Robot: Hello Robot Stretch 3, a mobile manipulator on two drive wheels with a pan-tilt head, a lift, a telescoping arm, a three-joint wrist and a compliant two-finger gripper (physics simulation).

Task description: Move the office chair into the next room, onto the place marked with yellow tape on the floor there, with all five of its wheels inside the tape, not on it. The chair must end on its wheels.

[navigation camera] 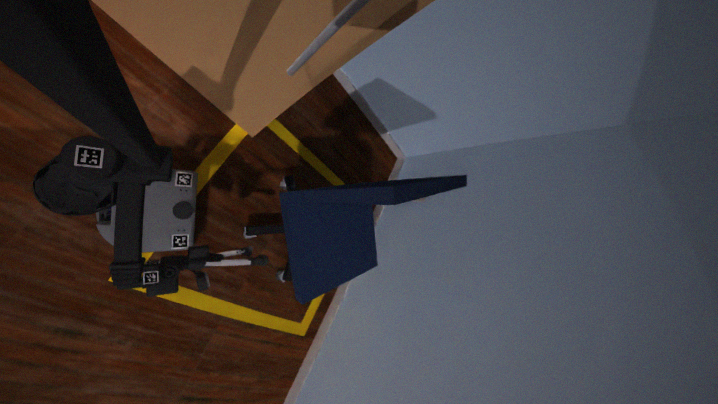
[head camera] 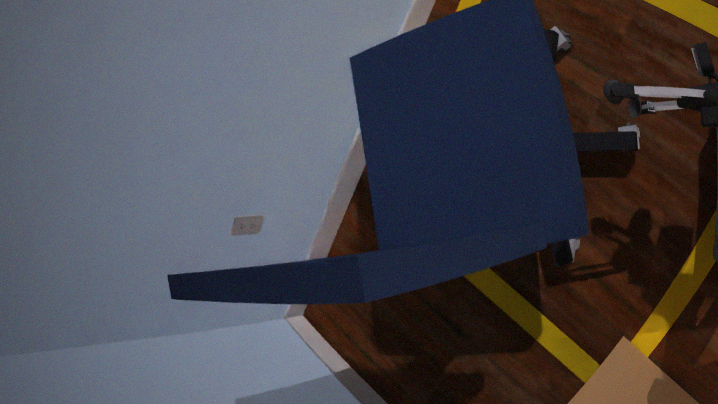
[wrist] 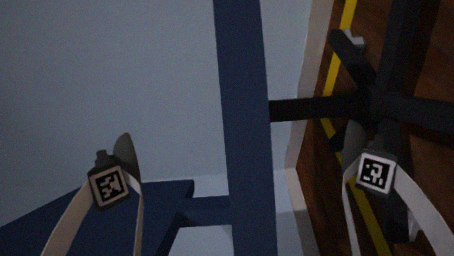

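Pixels of known places: gripper, fingertip midpoint: (navigation camera: pixel 259 254) (head camera: pixel 617 100); robot's base, origin of the base link: (navigation camera: pixel 182 208).
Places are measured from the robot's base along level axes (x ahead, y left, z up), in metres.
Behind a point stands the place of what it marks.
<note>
The blue office chair (head camera: pixel 466 135) @[x 0.576, y -0.079, z 0.470 m] (navigation camera: pixel 328 236) @[x 0.540, y -0.087, z 0.470 m] (wrist: pixel 247 100) stands upright near the wall, its backrest toward the bottom of the head view. Casters show near its seat's robot-side edge, inside the yellow tape (head camera: pixel 527 311) @[x 0.639, y 0.381, z 0.001 m] (navigation camera: pixel 225 310) @[x 0.205, y -0.547, z 0.001 m] (wrist: pixel 332 75); the seat hides others. In the wrist view one leg end overlaps the tape line; I cannot tell whether a wheel touches it. My gripper (head camera: pixel 624 99) @[x 0.243, y -0.143, z 0.457 m] (navigation camera: pixel 253 255) @[x 0.243, y -0.143, z 0.457 m] (wrist: pixel 238 146) @[x 0.243, y -0.143, z 0.457 m] is open and empty, a little short of the seat's edge, which shows between the fingers in the wrist view.
Pale blue walls (head camera: pixel 175 125) @[x 1.251, y -0.138, z 0.753 m] (navigation camera: pixel 502 276) @[x 1.184, y -0.253, z 1.037 m] meet in a corner behind the chair. A tan panel (head camera: pixel 627 376) @[x 0.226, y 0.458, z 0.195 m] (navigation camera: pixel 200 50) @[x -0.002, y 0.595, z 0.351 m] with a grey bar covers a tape corner. My base (navigation camera: pixel 168 216) @[x -0.047, y -0.026, z 0.160 m] stands over the tape on the chair's open side.
</note>
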